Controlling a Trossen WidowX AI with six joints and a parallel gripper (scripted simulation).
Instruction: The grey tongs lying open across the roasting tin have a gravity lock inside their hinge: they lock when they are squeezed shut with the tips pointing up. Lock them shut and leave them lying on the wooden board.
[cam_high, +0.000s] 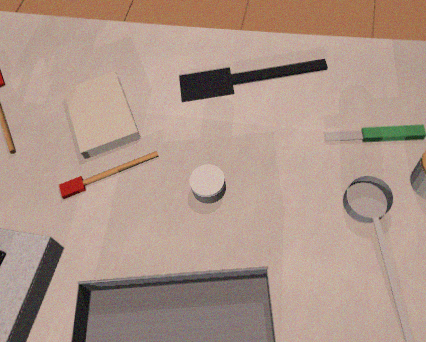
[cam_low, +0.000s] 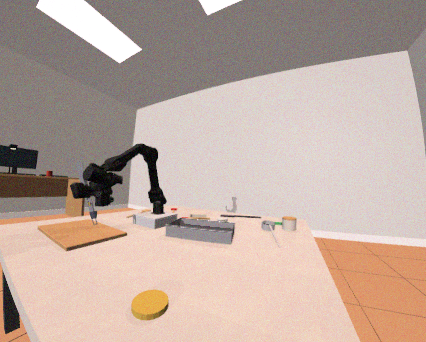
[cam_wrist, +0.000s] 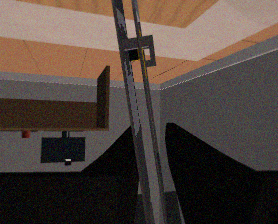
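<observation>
My gripper tip is now 40 mm short of the yellow slider, 20 mm to the right of it and 30 mm above it. Also, from my gripper tip: yellow disc: 600 mm ahead, 50 mm to the right, 150 mm below; then grey roasting tin: 410 mm ahead, 390 mm to the left, 130 mm below; then wooden board: 10 mm ahead, 150 mm below.
</observation>
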